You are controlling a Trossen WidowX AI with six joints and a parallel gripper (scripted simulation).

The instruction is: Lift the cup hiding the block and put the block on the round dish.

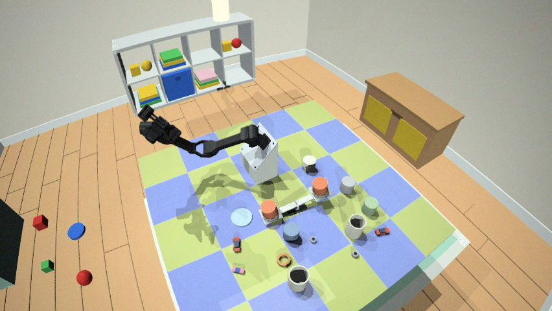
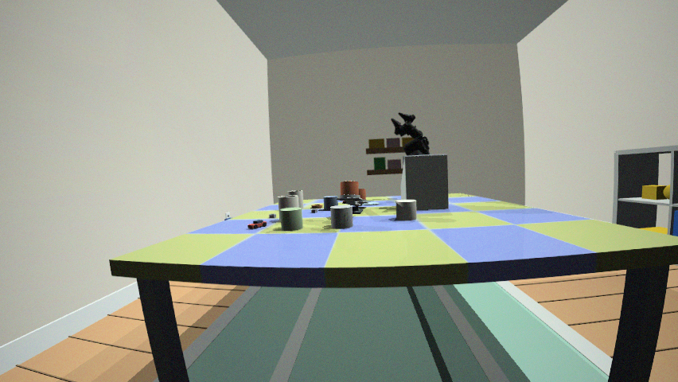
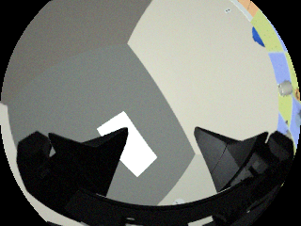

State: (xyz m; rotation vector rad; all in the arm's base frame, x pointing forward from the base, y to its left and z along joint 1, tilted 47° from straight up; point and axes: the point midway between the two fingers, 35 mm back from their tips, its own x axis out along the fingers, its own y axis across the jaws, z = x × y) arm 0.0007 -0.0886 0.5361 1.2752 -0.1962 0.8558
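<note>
Now: the orange cup 47 cm below my gripper tip, 31 cm to the left of it and 25 cm ahead of it. Round my gripper tip: pale blue round dish (52 cm below, 21 cm to the left, 19 cm ahead); blue-grey cylinder (49 cm below, 41 cm ahead, 36 cm to the left); grey cylinder (77 cm to the left, 49 cm below, 30 cm ahead).
</note>
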